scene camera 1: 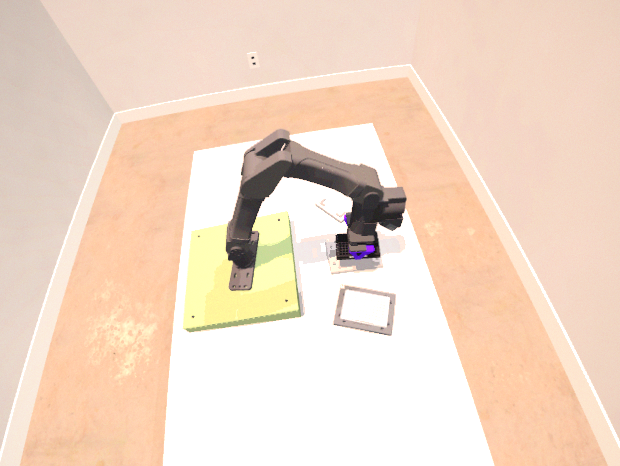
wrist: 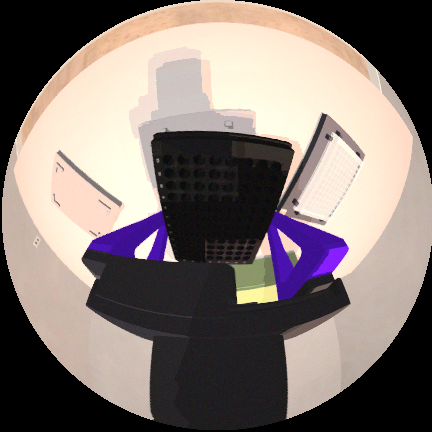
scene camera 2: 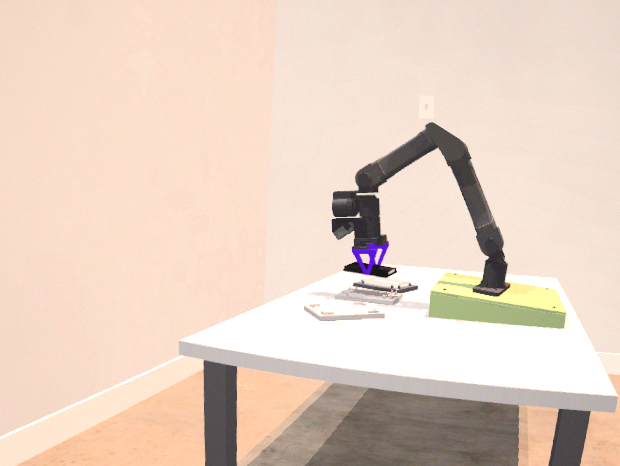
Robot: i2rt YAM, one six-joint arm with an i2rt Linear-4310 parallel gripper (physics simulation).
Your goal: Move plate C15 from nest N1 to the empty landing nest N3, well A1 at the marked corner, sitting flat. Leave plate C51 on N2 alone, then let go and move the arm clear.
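The black well plate C15 [scene camera 1: 342,248] [scene camera 2: 355,268] [wrist: 215,175] is held about level between the purple fingers of my gripper [scene camera 1: 357,244] [scene camera 2: 373,268] [wrist: 217,214], which is shut on it. It hangs above the pale middle nest N3 [scene camera 1: 355,266] [scene camera 2: 350,295] [wrist: 205,120], with a gap beneath in the second scene view. The white plate C51 [scene camera 1: 368,306] [scene camera 2: 383,283] [wrist: 330,175] sits in the dark grey nest N2 [scene camera 1: 364,328] [scene camera 2: 413,288]. The empty nest N1 [scene camera 1: 328,209] [scene camera 2: 345,316] [wrist: 80,195] lies on N3's other side. Well A1 and the corner mark cannot be made out.
The arm stands on a yellow-green block [scene camera 1: 270,300] [scene camera 2: 496,310] [wrist: 257,295], beside the row of nests. The nests lie on a white table [scene camera 1: 300,390] [scene camera 2: 280,345]. The arm's shadow falls across N3 and the table.
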